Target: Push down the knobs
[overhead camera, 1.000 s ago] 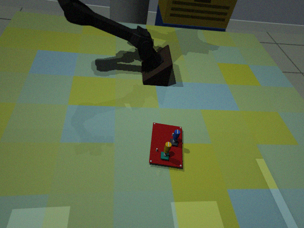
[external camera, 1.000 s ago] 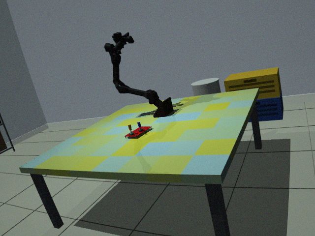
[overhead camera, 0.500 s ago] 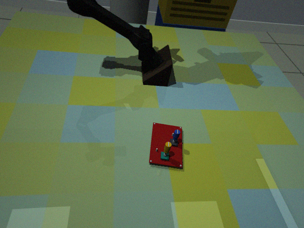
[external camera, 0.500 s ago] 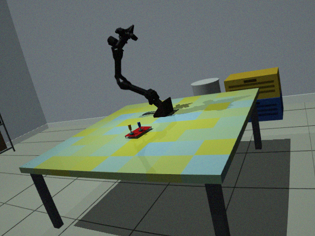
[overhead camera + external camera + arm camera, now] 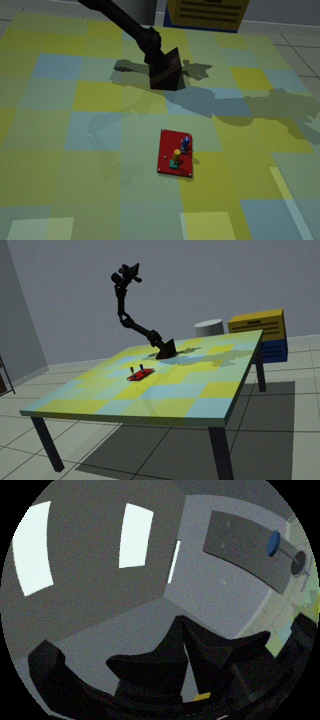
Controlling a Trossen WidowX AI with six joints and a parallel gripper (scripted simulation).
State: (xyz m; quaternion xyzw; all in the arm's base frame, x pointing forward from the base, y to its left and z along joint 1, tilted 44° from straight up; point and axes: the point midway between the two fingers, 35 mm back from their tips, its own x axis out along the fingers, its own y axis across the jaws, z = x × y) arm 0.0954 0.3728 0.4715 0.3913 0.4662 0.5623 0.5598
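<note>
Right now my gripper tip is 630 mm above the blue knob, 360 mm short of it and 10 mm to the right of it. The rest, counted from my gripper tip: yellow knob 620 mm below, 410 mm ahead, 30 mm to the right.
</note>
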